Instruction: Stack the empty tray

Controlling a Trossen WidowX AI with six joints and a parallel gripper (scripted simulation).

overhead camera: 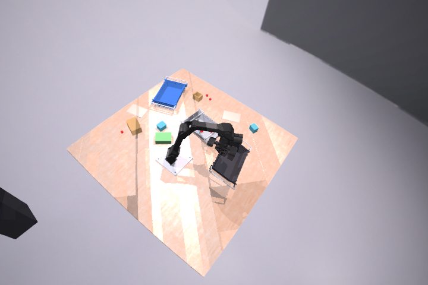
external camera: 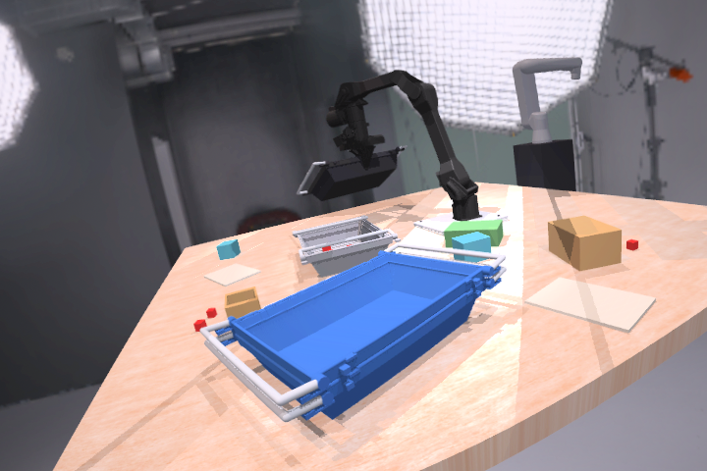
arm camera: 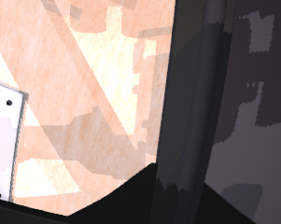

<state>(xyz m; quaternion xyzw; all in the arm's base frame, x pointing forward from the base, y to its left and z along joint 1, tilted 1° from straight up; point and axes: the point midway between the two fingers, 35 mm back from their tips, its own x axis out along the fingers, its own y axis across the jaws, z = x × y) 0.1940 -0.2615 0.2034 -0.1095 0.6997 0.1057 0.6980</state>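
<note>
Right now the black tray is 8 cm to the right of my gripper tip, 3 cm ahead of it and 1 cm below it. From my gripper tip the other things lie so: small box 56 cm to the left, 40 cm ahead, 16 cm below; red block 22 cm to the left, 20 cm ahead, 16 cm below; green block 44 cm to the left, 16 cm below, 11 cm behind.
</note>
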